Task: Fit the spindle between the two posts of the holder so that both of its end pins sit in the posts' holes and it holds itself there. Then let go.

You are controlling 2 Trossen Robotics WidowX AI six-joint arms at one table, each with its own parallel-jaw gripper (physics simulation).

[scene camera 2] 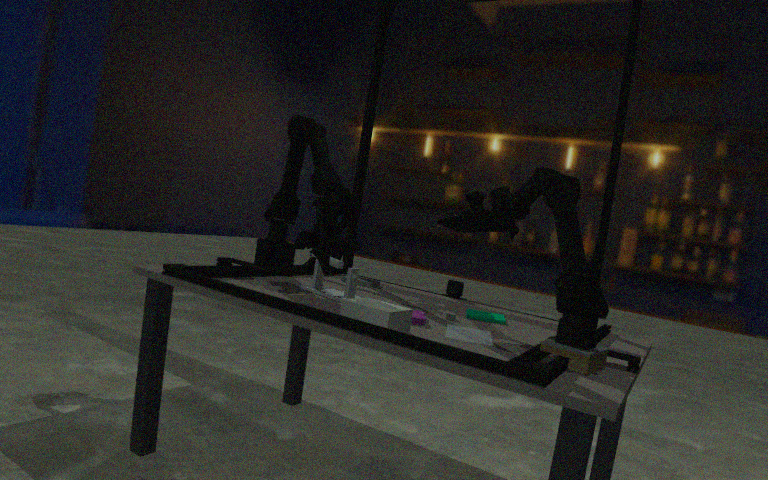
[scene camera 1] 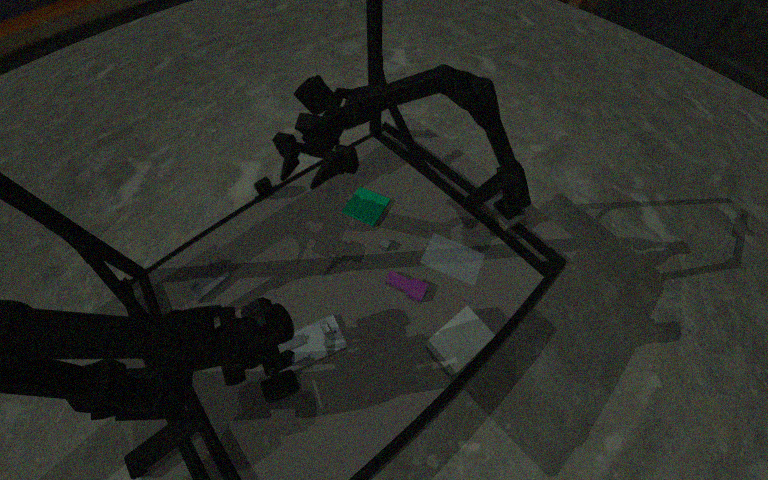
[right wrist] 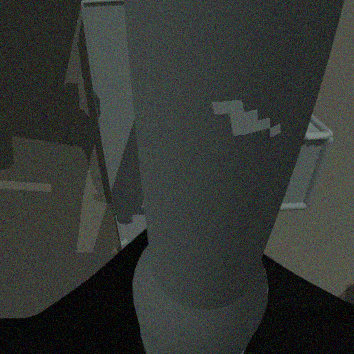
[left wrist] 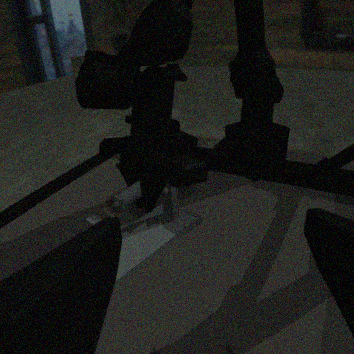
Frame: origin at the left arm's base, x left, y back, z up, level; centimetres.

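Seen in the pictures: left gripper, fingertip midpoint: (scene camera 2: 437, 221) (scene camera 1: 296, 184) (left wrist: 213, 224); right gripper, fingertip midpoint: (scene camera 2: 329, 276) (scene camera 1: 291, 349) (left wrist: 144, 209); left arm's base, origin of the base link: (scene camera 2: 575, 344) (scene camera 1: 507, 207); right arm's base, origin of the base link: (scene camera 2: 276, 241) (scene camera 1: 139, 393) (left wrist: 256, 125).
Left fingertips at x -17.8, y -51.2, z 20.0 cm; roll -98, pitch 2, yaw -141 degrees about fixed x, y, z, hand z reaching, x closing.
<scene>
Pixels of each thing's top centre, then the offset from my left fingertips to it.
- spindle, middle of its top: (right wrist: 224, 332) dx +23.3, dy -20.9, dz -13.2 cm
- holder, middle of its top: (right wrist: 189, 201) (left wrist: 141, 235) (scene camera 1: 302, 346) (scene camera 2: 332, 291) dx +23.1, dy -14.1, dz -23.0 cm
- post, middle of its top: (left wrist: 94, 219) (scene camera 1: 324, 326) (scene camera 2: 353, 268) dx +23.4, dy -7.2, dz -15.3 cm
- green block, middle of its top: (scene camera 2: 485, 314) (scene camera 1: 366, 204) dx -4.7, dy +17.3, dz -22.9 cm
- magenta piece, middle of its top: (scene camera 2: 417, 314) (scene camera 1: 406, 283) dx +21.6, dy +14.1, dz -22.4 cm
- pale flat plate, middle of its top: (scene camera 2: 468, 334) (scene camera 1: 453, 258) dx +21.6, dy +28.9, dz -23.4 cm
- small grey piece, middle of its top: (scene camera 1: 385, 243) dx +9.3, dy +15.4, dz -22.4 cm
- white box, middle of its top: (scene camera 2: 377, 304) (scene camera 1: 462, 337) dx +39.4, dy +16.9, dz -18.9 cm
The spindle (right wrist: 215, 150) is a thick grey cylinder that fills the middle of the right wrist view. My right gripper (right wrist: 183, 234) (scene camera 1: 257, 376) is shut on it, over the holder. The holder (scene camera 1: 334, 333) (right wrist: 107, 55) is a pale grey base with two upright posts; one post (scene camera 2: 351, 283) shows clearly in scene camera 2, and the base's far side shows beyond the spindle. The spindle's end pins and the posts' holes are hidden or too dark to tell. My left gripper (scene camera 1: 298, 181) (scene camera 2: 441, 222) (left wrist: 213, 224) is open and empty, raised high beyond the green block.
A green block (scene camera 1: 367, 206) (scene camera 2: 485, 316), a magenta piece (scene camera 1: 407, 285) (scene camera 2: 419, 317), a pale flat plate (scene camera 1: 453, 258) (scene camera 2: 468, 333) and a small grey piece (scene camera 1: 389, 244) lie on the table. A white box (scene camera 1: 461, 339) (scene camera 2: 376, 314) stands by the near edge. Black frame bars line the table.
</scene>
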